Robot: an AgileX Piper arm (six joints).
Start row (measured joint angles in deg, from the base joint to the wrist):
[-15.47 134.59 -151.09 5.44 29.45 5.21]
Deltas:
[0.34 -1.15 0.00 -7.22 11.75 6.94]
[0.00 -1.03 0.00 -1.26 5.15 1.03]
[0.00 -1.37 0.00 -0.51 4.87 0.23]
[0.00 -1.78 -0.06 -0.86 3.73 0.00]
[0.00 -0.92 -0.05 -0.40 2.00 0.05]
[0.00 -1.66 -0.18 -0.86 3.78 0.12]
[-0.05 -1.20 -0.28 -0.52 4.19 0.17]
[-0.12 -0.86 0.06 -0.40 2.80 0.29]
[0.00 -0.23 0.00 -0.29 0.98 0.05]
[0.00 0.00 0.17 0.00 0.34 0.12]
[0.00 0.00 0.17 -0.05 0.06 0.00]
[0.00 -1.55 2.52 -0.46 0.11 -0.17]
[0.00 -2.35 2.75 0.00 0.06 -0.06]
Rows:
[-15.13 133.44 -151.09 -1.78 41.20 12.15]
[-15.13 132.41 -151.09 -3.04 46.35 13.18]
[-15.13 131.04 -151.09 -3.55 51.22 13.41]
[-15.13 129.26 -151.15 -4.41 54.95 13.41]
[-15.13 128.34 -151.20 -4.81 56.95 13.46]
[-15.13 126.68 -151.38 -5.67 60.73 13.58]
[-15.18 125.48 -151.66 -6.19 64.92 13.75]
[-15.30 124.62 -151.60 -6.59 67.72 14.04]
[-15.30 124.39 -151.60 -6.88 68.70 14.09]
[-15.30 124.39 -151.43 -6.88 69.04 14.21]
[-15.30 124.39 -151.26 -6.93 69.10 14.21]
[-15.30 122.84 -148.74 -7.39 69.21 14.04]
[-15.30 120.49 -145.99 -7.39 69.27 13.98]

